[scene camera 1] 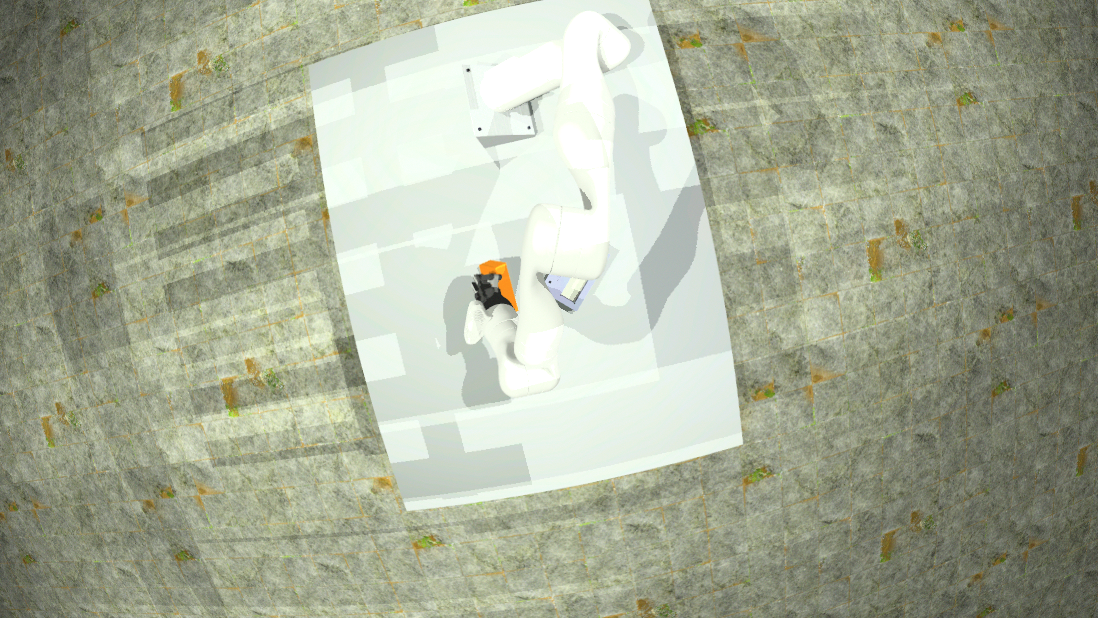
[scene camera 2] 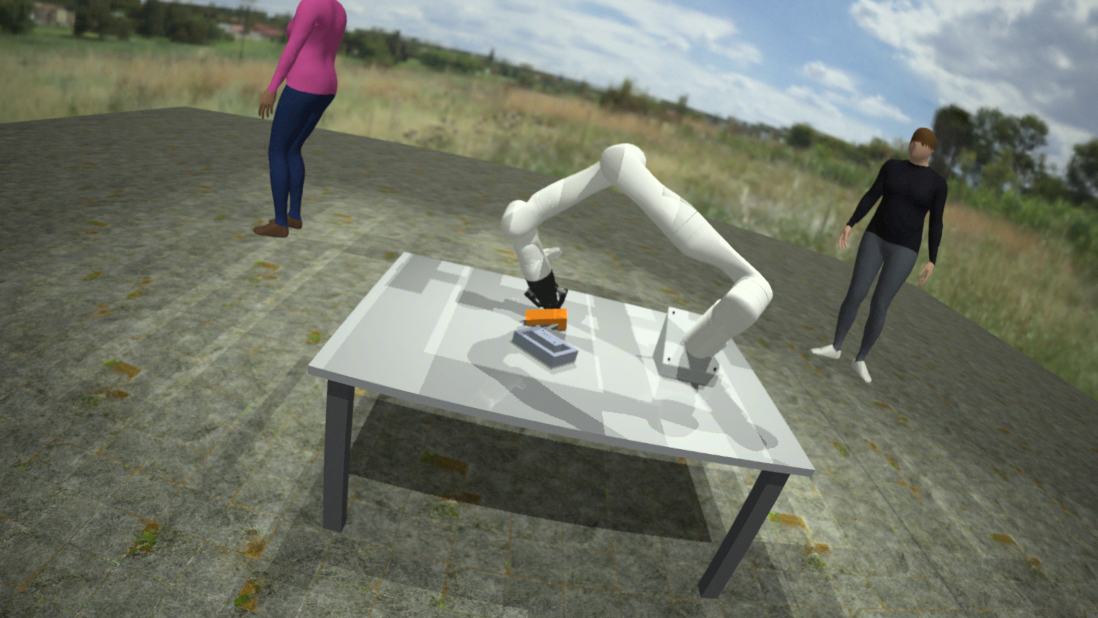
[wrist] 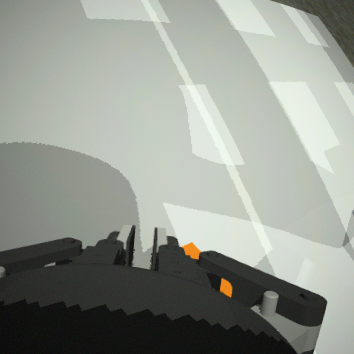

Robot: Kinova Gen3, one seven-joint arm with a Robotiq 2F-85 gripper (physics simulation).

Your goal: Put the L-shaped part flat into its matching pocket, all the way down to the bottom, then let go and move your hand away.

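Seen in the pictures: gripper, fingertip midpoint: [scene camera 1: 476, 279] [wrist: 143, 241]; arm's base, link origin: [scene camera 1: 497, 93] [scene camera 2: 699, 342].
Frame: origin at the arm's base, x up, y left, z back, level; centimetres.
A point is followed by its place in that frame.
The orange L-shaped part [scene camera 1: 504, 280] {x -4.3, y -3.7, z -39.8 cm} [scene camera 2: 545, 320] {x -6.3, y -2.9, z -41.5 cm} is beside the pocket block, mostly covered by my gripper and arm from above. Small orange patches also show to the right of my fingers in the wrist view. The grey-blue block with the pocket [scene camera 1: 555, 285] {x -5.8, y 6.6, z -42.3 cm} [scene camera 2: 530, 347] {x -7.3, y 14.2, z -43.4 cm} rests on the table, partly under my arm in scene camera 1. My gripper [scene camera 1: 484, 284] {x -7.5, y -10.0, z -39.0 cm} [scene camera 2: 547, 306] {x -7.5, y -10.0, z -39.0 cm} [wrist: 143, 241] {x -7.5, y -10.0, z -39.0 cm} is low, close beside the part. Its fingers are nearly together, and the narrow gap between them shows light grey and no orange. The fingertips' contact with the part is hidden.
The pale table [scene camera 1: 599, 429] {x -9.3, y 12.3, z -76.3 cm} [scene camera 2: 384, 337] {x -9.4, y 25.6, z -76.9 cm} carries striped light and shadow. My arm's base plate [scene camera 1: 503, 126] {x 0.2, y 0.4, z -7.8 cm} [scene camera 2: 676, 345] {x -1.7, y 2.2, z -6.4 cm} is bolted near one end. The forearm passes over the block. A person in pink [scene camera 2: 315, 53] and one in black [scene camera 2: 906, 199] stand beyond the table.
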